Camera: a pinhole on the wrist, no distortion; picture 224 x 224 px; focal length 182.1 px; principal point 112.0 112.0 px. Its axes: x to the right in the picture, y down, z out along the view. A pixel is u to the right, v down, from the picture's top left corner.
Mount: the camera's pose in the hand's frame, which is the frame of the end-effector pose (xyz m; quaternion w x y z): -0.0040 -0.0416 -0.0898 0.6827 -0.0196 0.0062 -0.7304
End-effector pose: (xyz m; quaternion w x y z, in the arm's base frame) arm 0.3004 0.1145 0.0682 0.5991 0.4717 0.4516 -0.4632
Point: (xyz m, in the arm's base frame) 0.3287 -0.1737 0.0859
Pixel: 98 118
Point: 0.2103 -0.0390 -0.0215
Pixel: 176 190
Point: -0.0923 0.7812 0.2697
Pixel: behind the camera
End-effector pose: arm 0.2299 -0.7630 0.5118 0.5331 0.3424 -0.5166 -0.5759
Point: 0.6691 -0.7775 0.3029
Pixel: behind the camera
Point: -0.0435 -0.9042 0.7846
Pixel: 7 209
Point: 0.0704 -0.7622 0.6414
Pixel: 31 136
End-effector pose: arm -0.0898 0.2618 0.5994 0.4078 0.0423 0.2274 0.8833
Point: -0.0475 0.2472 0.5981
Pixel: 82 35
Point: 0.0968 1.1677 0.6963
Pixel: outside the picture
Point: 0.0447 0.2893 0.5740
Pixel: outside the picture
